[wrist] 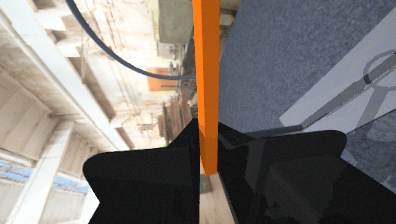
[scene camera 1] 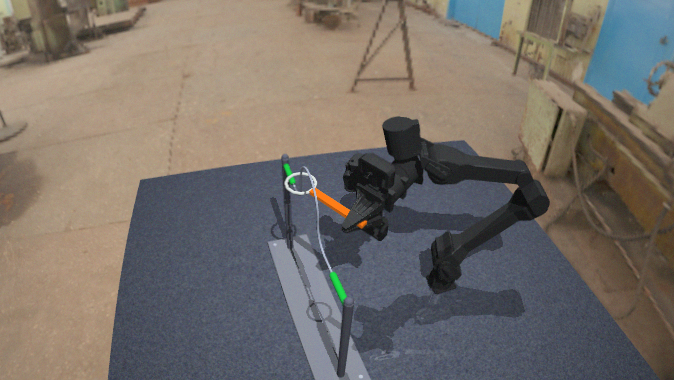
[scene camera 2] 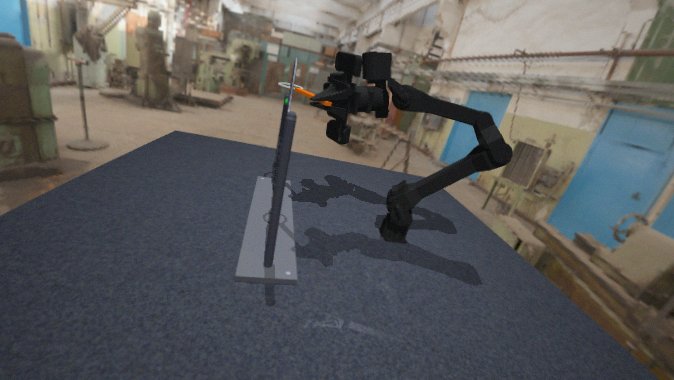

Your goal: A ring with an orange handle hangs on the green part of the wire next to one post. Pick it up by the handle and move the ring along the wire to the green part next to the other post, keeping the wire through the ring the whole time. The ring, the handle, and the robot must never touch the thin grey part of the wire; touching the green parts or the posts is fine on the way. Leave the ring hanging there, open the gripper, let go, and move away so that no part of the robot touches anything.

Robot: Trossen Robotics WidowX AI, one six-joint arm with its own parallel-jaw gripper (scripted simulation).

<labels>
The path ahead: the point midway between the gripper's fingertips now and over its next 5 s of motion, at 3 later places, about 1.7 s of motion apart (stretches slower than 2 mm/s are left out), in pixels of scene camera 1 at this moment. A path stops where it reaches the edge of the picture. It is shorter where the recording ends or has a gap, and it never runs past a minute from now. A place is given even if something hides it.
My gripper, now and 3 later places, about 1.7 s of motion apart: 343,229; 342,233; 335,236; 324,215
</labels>
